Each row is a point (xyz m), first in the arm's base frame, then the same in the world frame.
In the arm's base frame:
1: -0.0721 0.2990 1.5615
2: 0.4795 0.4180 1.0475
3: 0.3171 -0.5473 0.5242
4: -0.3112 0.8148 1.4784
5: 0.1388 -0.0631 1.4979
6: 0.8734 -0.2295 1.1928
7: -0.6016 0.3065 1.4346
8: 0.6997 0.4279 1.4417
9: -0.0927 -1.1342 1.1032
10: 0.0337 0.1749 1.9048
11: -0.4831 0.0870 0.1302
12: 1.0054 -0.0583 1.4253
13: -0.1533 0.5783 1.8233
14: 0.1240 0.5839 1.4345
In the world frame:
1: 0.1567 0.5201 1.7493
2: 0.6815 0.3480 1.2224
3: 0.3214 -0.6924 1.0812
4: 0.0023 1.0084 1.4887
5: 0.2985 0.1267 1.8180
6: 0.9705 -0.2677 1.5870
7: -0.3718 0.5794 1.6324
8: 0.9284 0.4551 1.5851
9: -0.1379 -0.9531 1.8353
10: 0.2649 0.5073 2.1134
11: -0.3874 -0.1017 0.4924
12: 1.1460 -0.0531 1.7416
13: 0.1429 0.8833 1.8942
14: 0.3881 0.7013 1.5271

